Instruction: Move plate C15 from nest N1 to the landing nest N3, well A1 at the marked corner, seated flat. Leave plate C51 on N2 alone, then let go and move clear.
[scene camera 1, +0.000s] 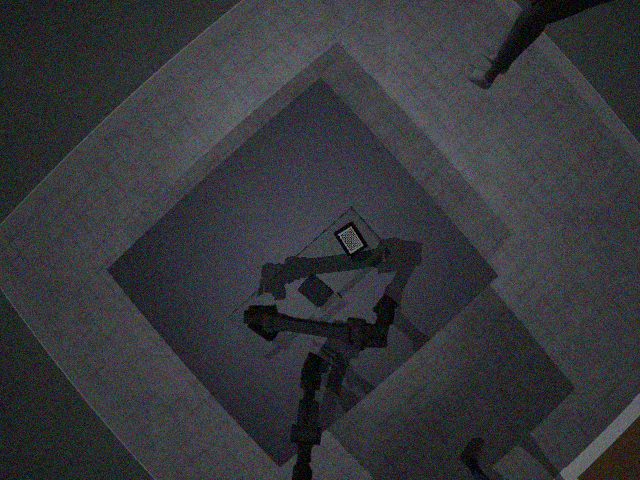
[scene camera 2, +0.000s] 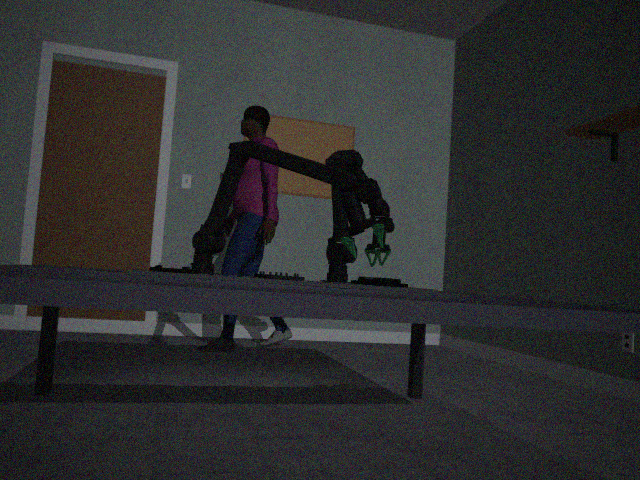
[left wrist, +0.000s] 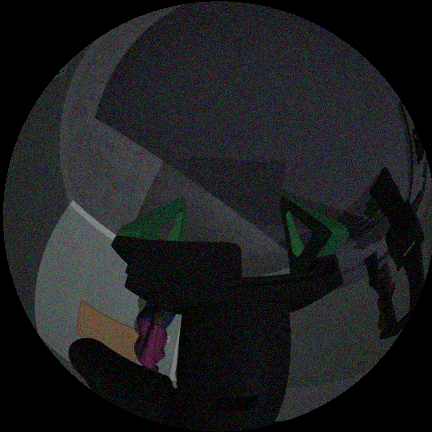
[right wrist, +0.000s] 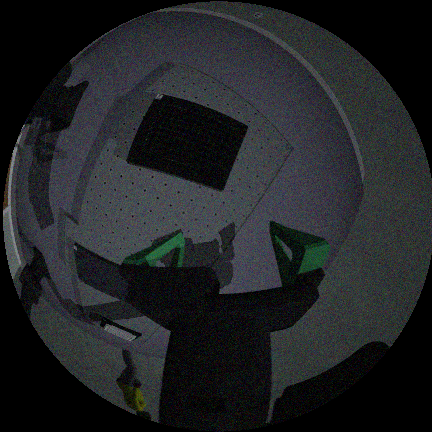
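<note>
A white plate with a fine well pattern (scene camera 1: 351, 239) (right wrist: 120, 332) sits in a black frame at one end of the pegboard. A dark rectangle (scene camera 1: 315, 290) (right wrist: 95, 267) lies mid-board; whether it is an empty nest is too dark to tell. A black rectangular plate or nest (right wrist: 187, 142) (scene camera 2: 379, 282) lies at the other end, with a small pale mark at one corner. Labels C15 and C51 cannot be read. My right gripper (right wrist: 224, 231) is open and empty above that end. My left gripper (left wrist: 233, 199) (scene camera 2: 377, 260) is open and empty, raised above table height, away from the plates.
The pegboard (right wrist: 150, 192) lies on the large table (scene camera 1: 206, 222) (scene camera 2: 206, 294). The two dark arms stand close together, and their shadows cross the board. A low row of teeth (scene camera 2: 279, 276) shows on the table. A person in pink (scene camera 2: 250, 191) (left wrist: 151, 340) stands beyond the table.
</note>
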